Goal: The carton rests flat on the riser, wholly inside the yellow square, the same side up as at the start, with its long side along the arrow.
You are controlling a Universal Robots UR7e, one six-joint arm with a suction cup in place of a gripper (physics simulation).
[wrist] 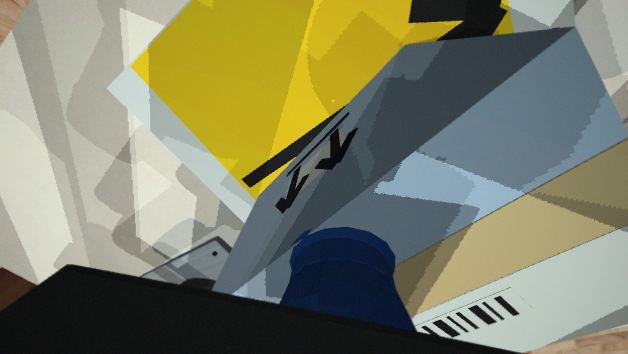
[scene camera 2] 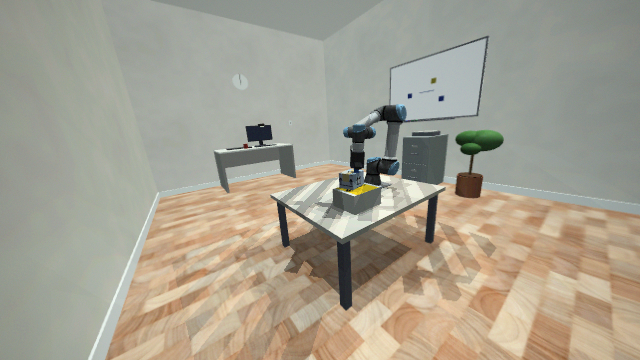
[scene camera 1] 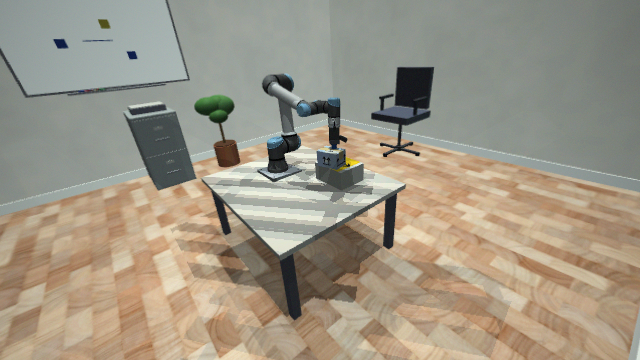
The suction cup (wrist: 344, 271) is stuck to a carton (wrist: 486, 163), which still rests on a grey riser (scene camera 2: 366, 196).
The grey riser shows as well in scene camera 1 (scene camera 1: 352, 172).
